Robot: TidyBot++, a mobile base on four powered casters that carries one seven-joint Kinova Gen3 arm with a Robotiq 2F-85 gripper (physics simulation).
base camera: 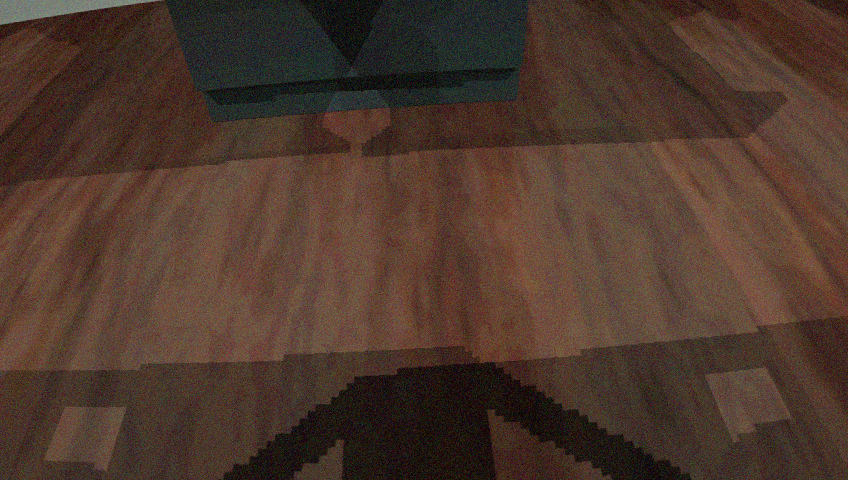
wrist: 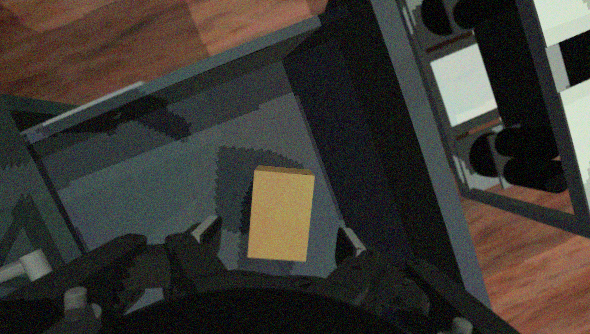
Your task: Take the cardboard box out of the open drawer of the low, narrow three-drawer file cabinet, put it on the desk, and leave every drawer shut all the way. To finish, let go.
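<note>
The cardboard box [wrist: 281, 216], a small yellow-tan block, lies on the floor of the open drawer [wrist: 170, 165], near the drawer's dark front panel in the wrist view. My gripper [wrist: 279, 237] is open above the drawer, its fingertips to the left and right of the box in the view and apart from it. The teal-grey file cabinet [base camera: 285, 53] [wrist: 20, 150] shows at the top of the base camera view and at the left edge of the wrist view. The desk does not show in either view.
The robot's own base [wrist: 465, 85] is at the right of the wrist view, beyond the drawer front. A drawer handle [wrist: 37, 265] shows at the lower left. Wooden floor [base camera: 416, 249] [wrist: 540, 270] lies between the base and the cabinet.
</note>
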